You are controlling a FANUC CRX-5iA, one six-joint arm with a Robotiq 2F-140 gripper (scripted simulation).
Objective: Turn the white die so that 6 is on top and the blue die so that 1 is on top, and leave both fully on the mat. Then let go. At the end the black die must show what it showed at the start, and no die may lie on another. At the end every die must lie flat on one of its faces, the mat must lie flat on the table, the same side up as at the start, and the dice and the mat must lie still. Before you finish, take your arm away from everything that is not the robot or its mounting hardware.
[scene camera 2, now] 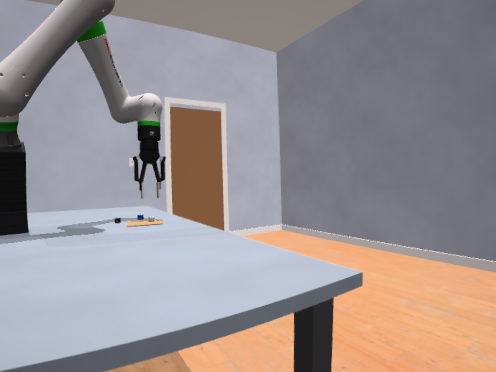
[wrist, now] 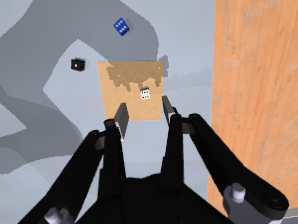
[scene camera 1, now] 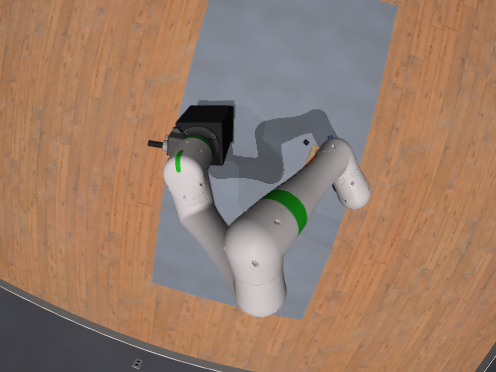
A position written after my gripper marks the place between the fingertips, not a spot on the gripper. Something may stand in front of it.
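Observation:
A tan mat [wrist: 120,81] is there for me to see. I can see my gripper [scene camera 2: 150,198] too, and that same gripper is visible to me in the wrist view [wrist: 144,106].

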